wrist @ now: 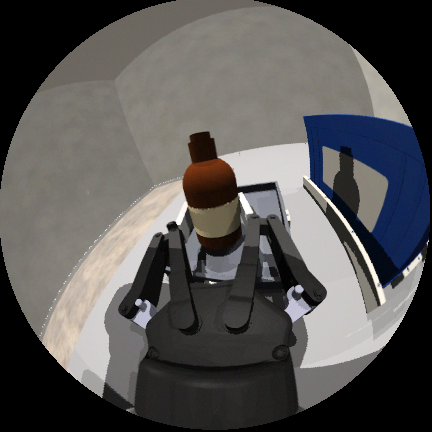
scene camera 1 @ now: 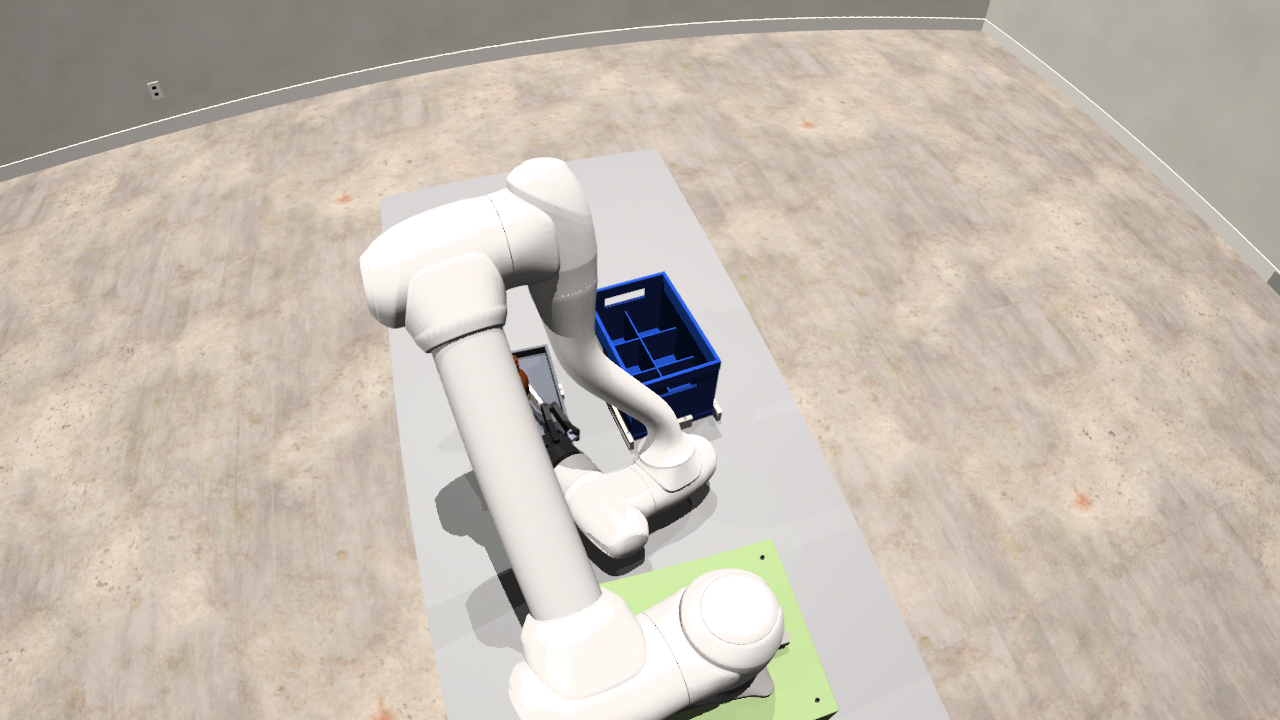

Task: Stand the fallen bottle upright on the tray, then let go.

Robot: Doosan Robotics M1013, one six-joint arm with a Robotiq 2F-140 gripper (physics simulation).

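Places are measured from the arm's base along level axes (x ahead, y left, z up), in millimetres.
Where they show: gripper, fingertip midpoint: (wrist: 214,204).
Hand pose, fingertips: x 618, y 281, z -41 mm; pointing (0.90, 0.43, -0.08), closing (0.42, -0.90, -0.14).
Each offset is from my fingertips to the centre of the thing. "spot": to the spot under its first point. Level surfaces: height alone.
The brown bottle {dx -5, dy -7, dz +30 mm} (scene camera 1: 521,373) (wrist: 211,187) with a cream label is roughly upright in the wrist view, its neck up and leaning a little left. My gripper (scene camera 1: 530,388) (wrist: 214,204) is shut on the bottle, with a finger on each side of its labelled body. The bottle's base is over the grey, dark-rimmed tray {spot: dx +121, dy -74, dz -62 mm} (scene camera 1: 541,365) (wrist: 263,201), with a shadow below it. Whether the base touches the tray cannot be told. In the scene view my arm hides much of the bottle and part of the tray.
A blue divided crate {dx +49, dy -298, dz +20 mm} (scene camera 1: 703,338) (wrist: 317,137) stands right of the tray, with pale rails {dx +27, dy -201, dz -52 mm} (scene camera 1: 622,428) (wrist: 350,232) at its foot. The bottle's shadow falls on the crate's side. My arm's base stands on a green plate (scene camera 1: 801,662) at the near end of the grey table {dz -67 mm} (scene camera 1: 760,447).
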